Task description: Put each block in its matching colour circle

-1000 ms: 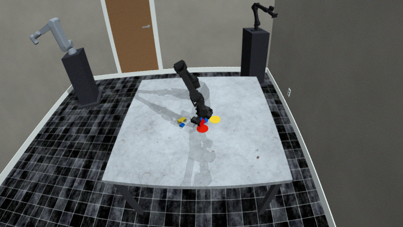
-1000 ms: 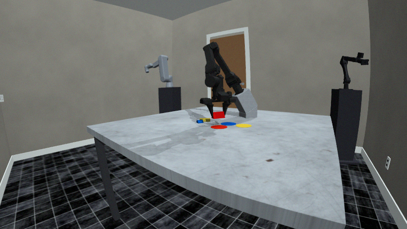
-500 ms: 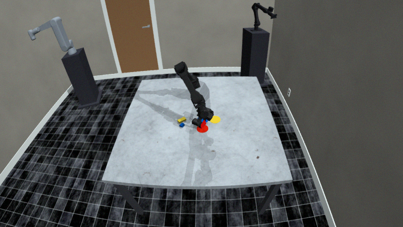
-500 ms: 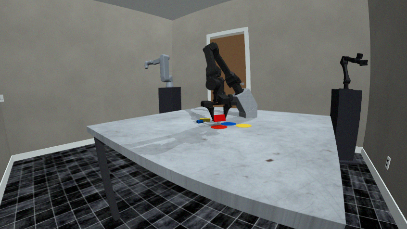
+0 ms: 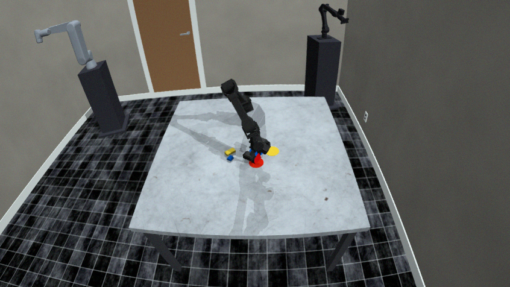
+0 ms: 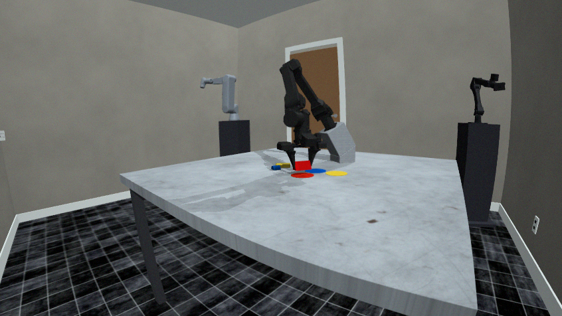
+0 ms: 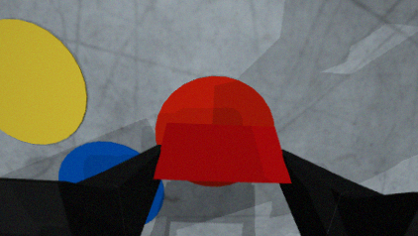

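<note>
Now: hand 70 mm above the red circle. From my hand the other things lie so: red block 30 mm below; yellow circle 120 mm to the left, 70 mm below, 70 mm behind; blue circle 100 mm behind, 70 mm below, 30 mm to the left.
</note>
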